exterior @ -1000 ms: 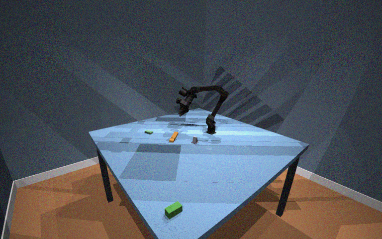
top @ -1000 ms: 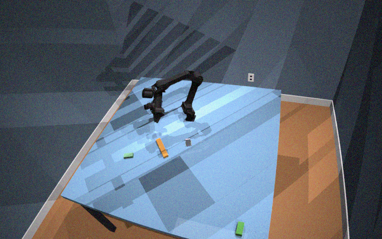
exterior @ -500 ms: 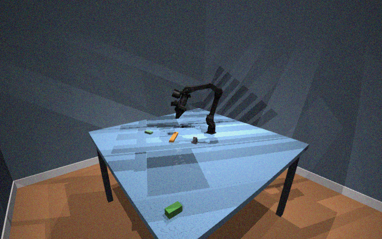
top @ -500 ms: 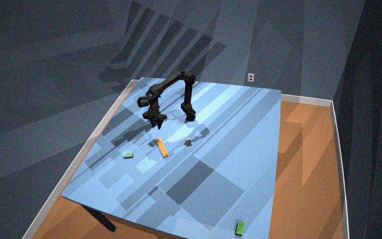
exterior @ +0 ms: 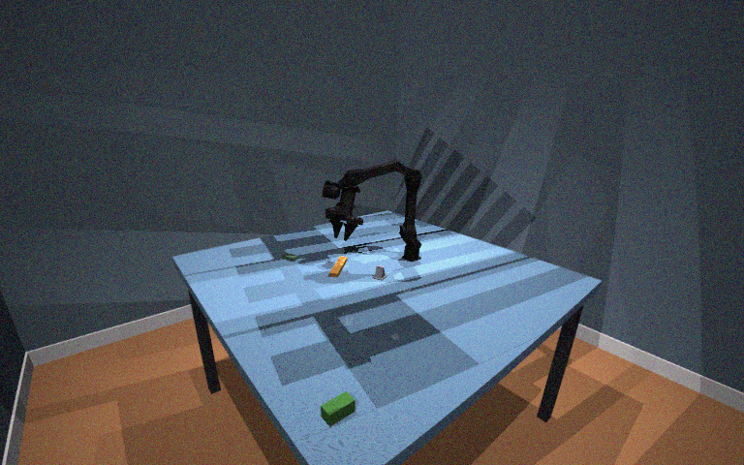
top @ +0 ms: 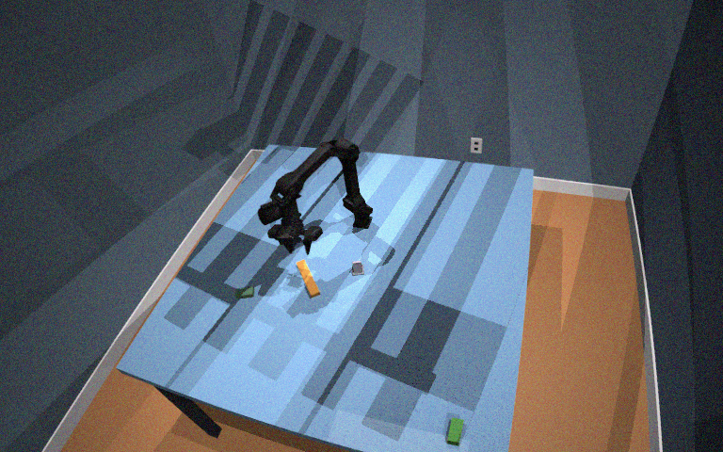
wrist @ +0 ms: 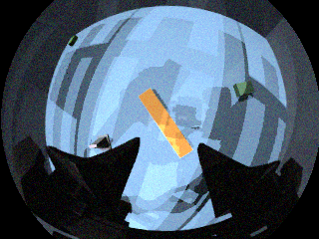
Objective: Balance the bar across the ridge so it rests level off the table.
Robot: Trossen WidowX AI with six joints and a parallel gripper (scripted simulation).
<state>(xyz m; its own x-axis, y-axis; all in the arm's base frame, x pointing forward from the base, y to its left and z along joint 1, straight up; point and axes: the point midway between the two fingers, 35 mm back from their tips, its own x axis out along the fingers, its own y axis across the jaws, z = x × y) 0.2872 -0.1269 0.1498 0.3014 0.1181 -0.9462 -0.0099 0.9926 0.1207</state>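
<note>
My gripper tip is now 20 mm short of the orange bar, 10 mm to the right of it and 110 mm above it. Round my gripper tip: flat light green block: 140 mm ahead, 190 mm to the right, 110 mm below; then darker green block: 440 mm ahead, 620 mm to the left, 100 mm below.
</note>
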